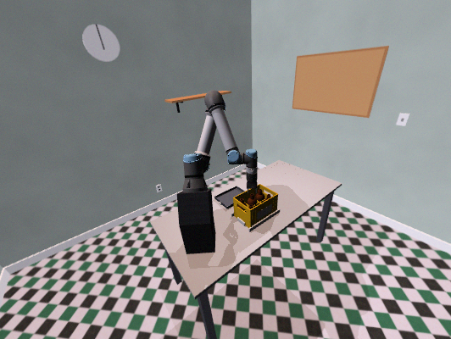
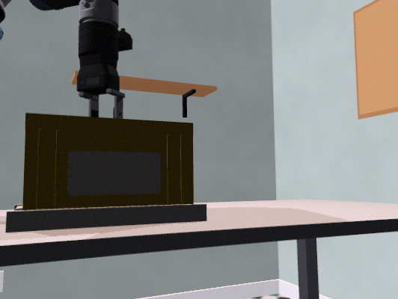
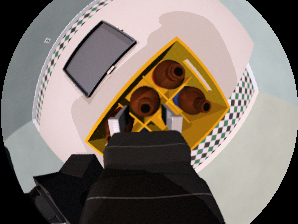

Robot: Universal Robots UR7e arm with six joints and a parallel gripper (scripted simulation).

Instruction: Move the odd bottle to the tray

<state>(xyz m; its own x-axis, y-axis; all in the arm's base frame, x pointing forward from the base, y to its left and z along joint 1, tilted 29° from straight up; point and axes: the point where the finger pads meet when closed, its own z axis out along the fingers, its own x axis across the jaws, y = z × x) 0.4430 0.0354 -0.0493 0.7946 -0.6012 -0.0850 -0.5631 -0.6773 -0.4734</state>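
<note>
Right now my hand is 110 mm above the crate and 40 mm to the left of it. The rest, counted from my hand: dark tray (240 mm to the left, 190 mm below, 50 mm behind); brown bottle (110 mm below, 90 mm ahead, 20 mm to the left).
</note>
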